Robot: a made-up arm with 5 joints.
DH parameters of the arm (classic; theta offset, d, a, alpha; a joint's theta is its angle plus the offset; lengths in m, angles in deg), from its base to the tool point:
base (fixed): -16.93 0 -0.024 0
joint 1: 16.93 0.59 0.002 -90
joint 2: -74.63 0 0.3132 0
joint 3: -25.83 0 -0.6 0
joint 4: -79.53 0.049 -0.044 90
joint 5: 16.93 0 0.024 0
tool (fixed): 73.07 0.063 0 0
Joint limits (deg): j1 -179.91..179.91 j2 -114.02..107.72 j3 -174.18..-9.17 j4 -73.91..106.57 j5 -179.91..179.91
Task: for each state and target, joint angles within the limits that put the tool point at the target. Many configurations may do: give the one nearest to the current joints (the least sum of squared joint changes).
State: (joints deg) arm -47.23 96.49 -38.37 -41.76 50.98
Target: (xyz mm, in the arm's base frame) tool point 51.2 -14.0 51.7
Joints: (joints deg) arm -79.88 69.29 -26.77 -49.22 40.90
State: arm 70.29 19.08 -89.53 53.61 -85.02
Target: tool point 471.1 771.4 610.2
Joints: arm 55.48 40.64 -109.47 45.66 -89.31
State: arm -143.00 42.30 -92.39 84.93 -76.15
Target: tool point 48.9 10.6 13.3
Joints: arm -153.53 87.79 -46.92 85.24 -74.27
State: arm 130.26 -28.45 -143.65 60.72 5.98
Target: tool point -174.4 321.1 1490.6
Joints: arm 105.95 -2.98 -145.26 45.50 8.49
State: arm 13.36 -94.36 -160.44 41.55 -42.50
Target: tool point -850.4 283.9 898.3
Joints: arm -15.88 -106.30 -128.79 61.78 -38.93
